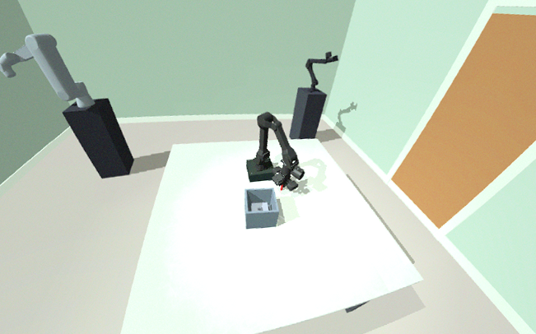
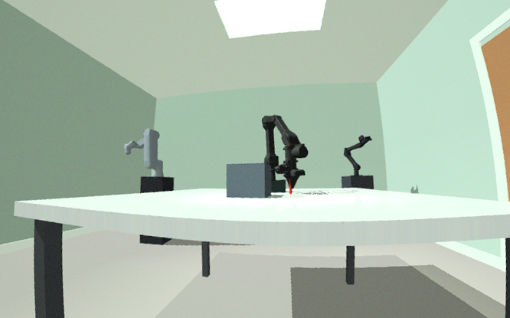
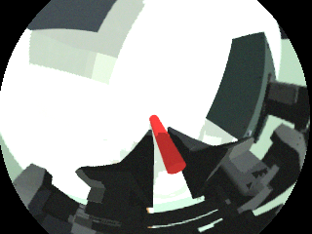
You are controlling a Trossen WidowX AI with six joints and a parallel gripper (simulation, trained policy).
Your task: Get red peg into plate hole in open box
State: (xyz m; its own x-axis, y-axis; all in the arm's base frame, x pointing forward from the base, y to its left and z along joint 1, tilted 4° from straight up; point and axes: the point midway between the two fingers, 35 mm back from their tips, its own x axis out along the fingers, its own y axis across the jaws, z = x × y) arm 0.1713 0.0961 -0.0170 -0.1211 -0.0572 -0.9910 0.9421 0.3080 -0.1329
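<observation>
My gripper tip is now 200 mm to the left of the pale plate, 160 mm short of it and 20 mm below it. Round my gripper tip: red peg: 10 mm ahead, 10 mm above.
</observation>
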